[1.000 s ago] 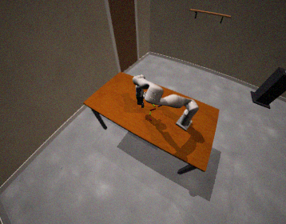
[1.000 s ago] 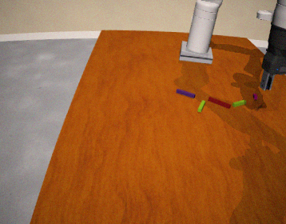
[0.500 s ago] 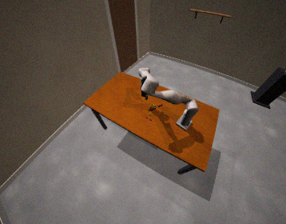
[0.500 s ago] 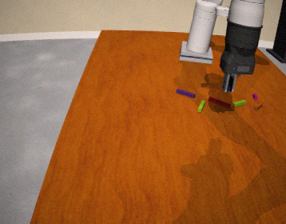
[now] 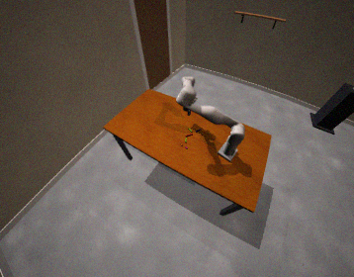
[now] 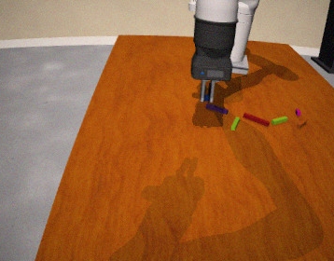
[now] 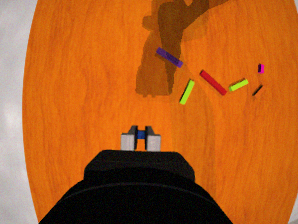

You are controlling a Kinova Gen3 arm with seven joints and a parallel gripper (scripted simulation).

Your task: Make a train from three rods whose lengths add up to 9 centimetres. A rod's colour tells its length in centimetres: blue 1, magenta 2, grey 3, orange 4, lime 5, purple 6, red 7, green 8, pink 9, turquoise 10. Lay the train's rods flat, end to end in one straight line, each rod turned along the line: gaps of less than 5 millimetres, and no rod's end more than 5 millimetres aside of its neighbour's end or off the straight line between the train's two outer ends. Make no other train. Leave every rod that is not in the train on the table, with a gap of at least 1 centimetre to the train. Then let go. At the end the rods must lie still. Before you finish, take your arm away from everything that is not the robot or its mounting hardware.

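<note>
My hand is 16 cm to the right of the red rod, 11 cm above it and 8 cm past it. Round my hand: blue rod: 1 cm below; orange rod: 28 cm to the left, 11 cm below, 6 cm behind; purple rod: 13 cm behind, 11 cm below, 6 cm to the left.
</note>
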